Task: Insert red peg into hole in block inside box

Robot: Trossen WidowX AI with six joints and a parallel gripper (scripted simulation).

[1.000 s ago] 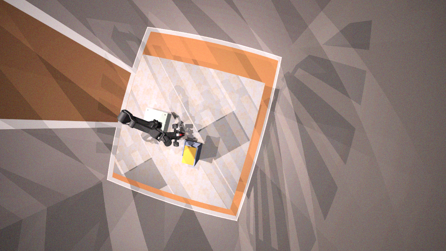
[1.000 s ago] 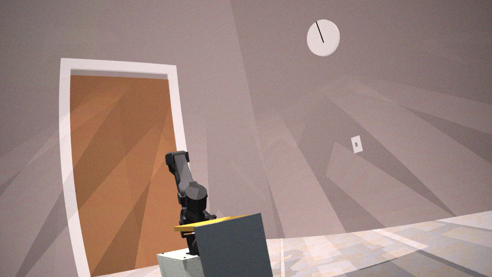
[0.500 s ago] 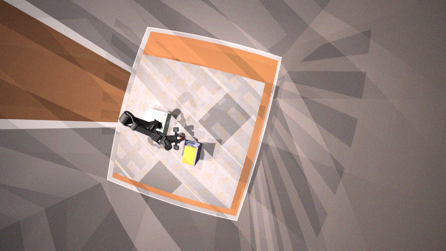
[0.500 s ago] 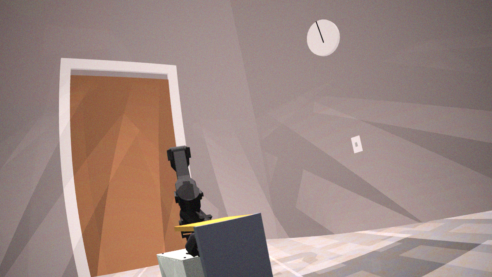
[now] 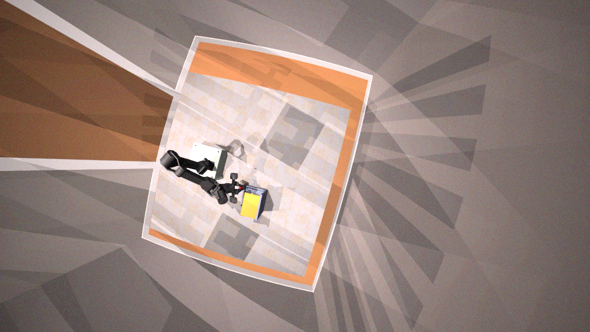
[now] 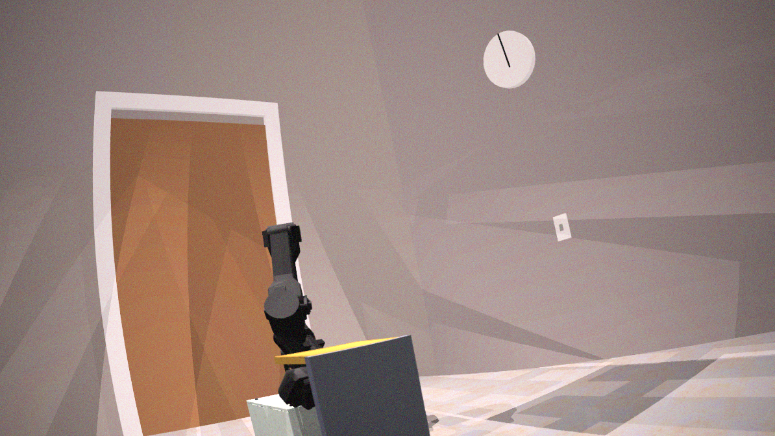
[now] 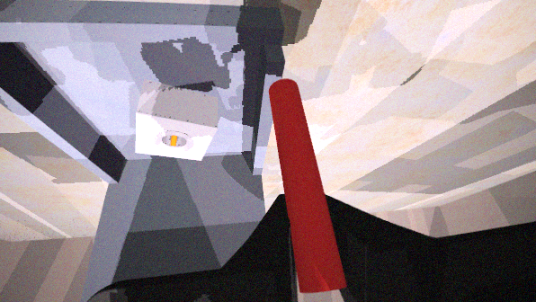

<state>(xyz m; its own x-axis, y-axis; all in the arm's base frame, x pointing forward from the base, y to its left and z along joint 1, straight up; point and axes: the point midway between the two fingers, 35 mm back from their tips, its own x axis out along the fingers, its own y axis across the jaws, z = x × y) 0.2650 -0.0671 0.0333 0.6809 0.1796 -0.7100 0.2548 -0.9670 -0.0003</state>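
Right now my gripper tip is 11 cm below the orange roof, 8 cm short of it and 7 cm to the left of it. The rest, counted from my gripper tip: red peg: 3 cm behind, 1 cm to the right, 1 cm below.
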